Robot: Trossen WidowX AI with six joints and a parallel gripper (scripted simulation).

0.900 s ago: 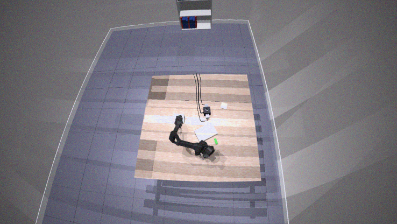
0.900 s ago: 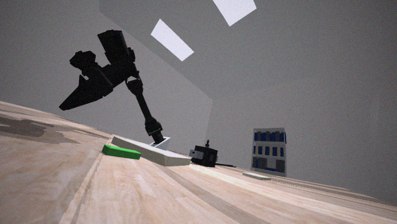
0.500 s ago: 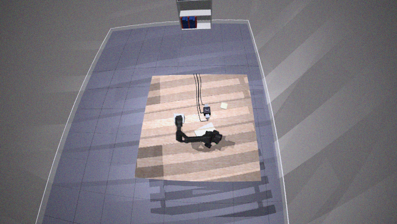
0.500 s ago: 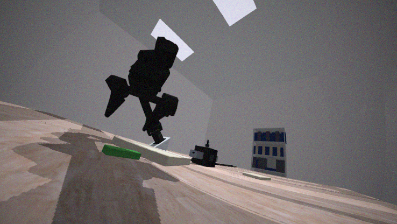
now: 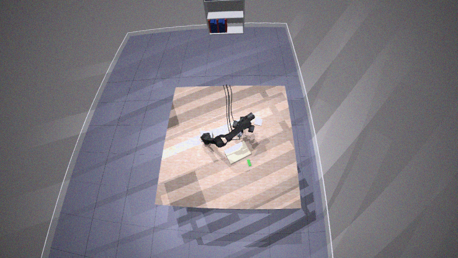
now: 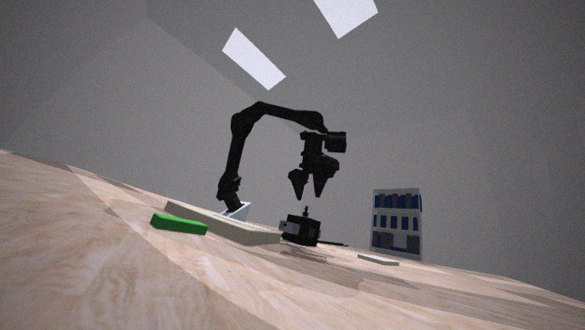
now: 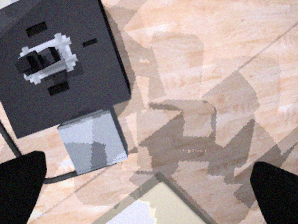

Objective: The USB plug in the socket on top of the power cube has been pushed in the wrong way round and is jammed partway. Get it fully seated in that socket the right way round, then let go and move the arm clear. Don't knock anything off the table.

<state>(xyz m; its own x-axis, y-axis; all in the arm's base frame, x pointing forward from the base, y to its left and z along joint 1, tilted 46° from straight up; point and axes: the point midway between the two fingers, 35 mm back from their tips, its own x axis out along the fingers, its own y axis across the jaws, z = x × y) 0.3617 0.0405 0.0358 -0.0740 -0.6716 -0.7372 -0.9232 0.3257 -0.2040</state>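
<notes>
My gripper tip is now 60 mm to the right of the dark USB plug, 40 mm past it and 30 mm above it. The rest, counted from my gripper tip: USB socket (60 mm to the left, 50 mm below, 40 mm behind); green block (280 mm to the right, 120 mm below, 30 mm ahead).
</notes>
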